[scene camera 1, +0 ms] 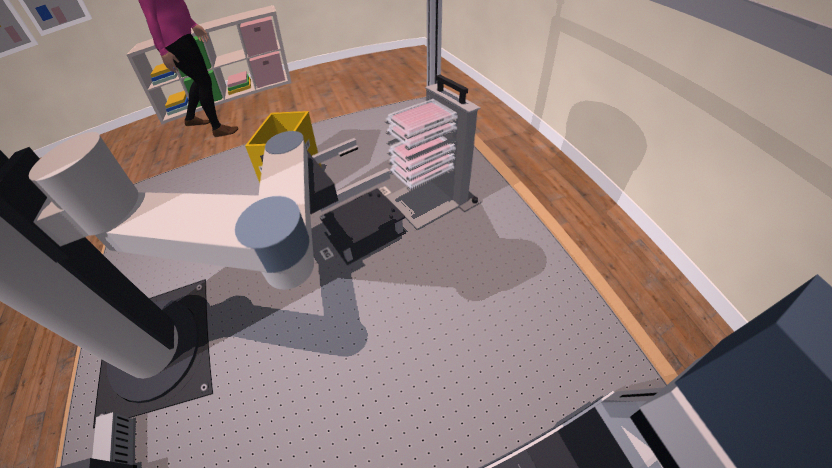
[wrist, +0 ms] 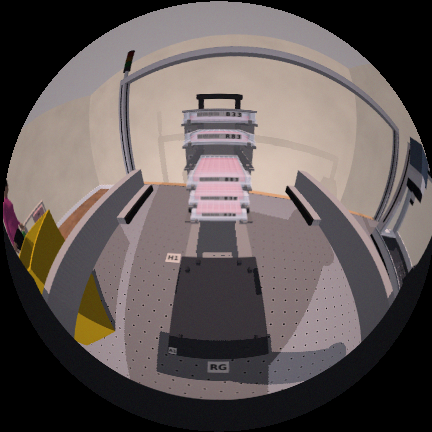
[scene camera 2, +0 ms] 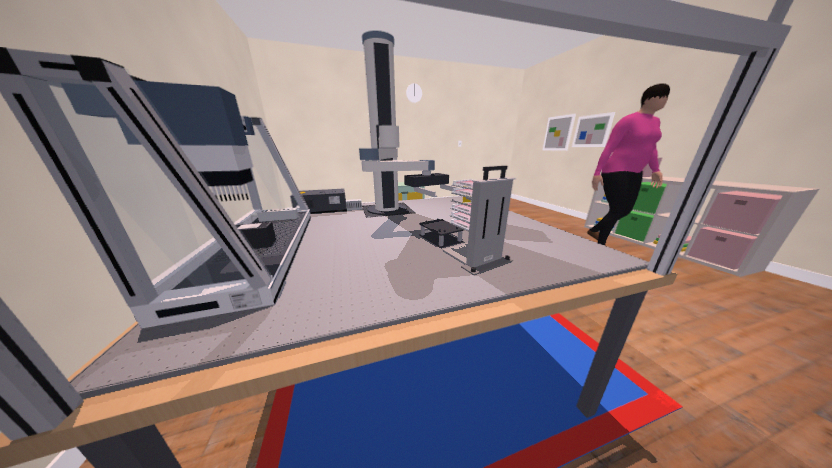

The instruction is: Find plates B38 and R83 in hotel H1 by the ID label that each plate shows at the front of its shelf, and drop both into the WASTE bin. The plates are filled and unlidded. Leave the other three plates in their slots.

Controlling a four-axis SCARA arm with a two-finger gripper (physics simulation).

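Pixels of known places: gripper, between the fingertips: (scene camera 1: 371,156) (wrist: 218,175) (scene camera 2: 449,192); arm's base, origin of its link: (scene camera 1: 156,350) (scene camera 2: 387,211).
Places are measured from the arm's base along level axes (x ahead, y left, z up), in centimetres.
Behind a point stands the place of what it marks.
Note:
Hotel H1 (scene camera 1: 467,157) @(z 16.9, x 83.3, y 11.8 cm) (scene camera 2: 489,227) @(z 14.8, x 83.7, y 17.8 cm) holds five pink-filled, unlidded plates, with a gap between the second and third from the top. In the wrist view the second plate (wrist: 220,137) @(z 24.4, x 68.2, y 15.3 cm) reads R83. The top plate (wrist: 220,117) @(z 26.9, x 68.0, y 15.3 cm) has a blurred label that looks like B33 or B38. The labels of the lower three plates (wrist: 220,172) @(z 19.3, x 69.8, y 15.6 cm) (wrist: 218,192) @(z 16.7, x 68.8, y 15.6 cm) (wrist: 218,210) @(z 13.8, x 68.5, y 15.6 cm) are too blurred to read. My gripper (scene camera 1: 372,160) @(z 22.2, x 61.4, y 13.9 cm) (scene camera 2: 446,189) @(z 22.2, x 61.4, y 13.9 cm) (wrist: 218,175) @(z 22.2, x 61.4, y 13.9 cm) is open and empty, its fingers pointing at the hotel from a short way in front. The yellow WASTE bin (scene camera 1: 253,156) @(z 17.9, x 35.7, y 34.5 cm) (wrist: 44,242) @(z 19.3, x 48.4, y 36.0 cm) stands left of my fingers in the wrist view, partly hidden.
A low black stand (scene camera 1: 363,218) @(z 7.3, x 57.4, y 12.0 cm) (scene camera 2: 441,227) @(z 7.3, x 59.3, y 12.2 cm) (wrist: 218,295) @(z 7.3, x 58.4, y 13.1 cm) with an RG card beside it sits below my gripper, in front of the hotel. A large framed machine (scene camera 1: 762,349) @(z 48.0, x 69.8, y -47.5 cm) (scene camera 2: 192,116) @(z 44.5, x 77.8, y -52.4 cm) stands at the table's other side. A person (scene camera 1: 174,34) (scene camera 2: 634,145) is beyond the table.

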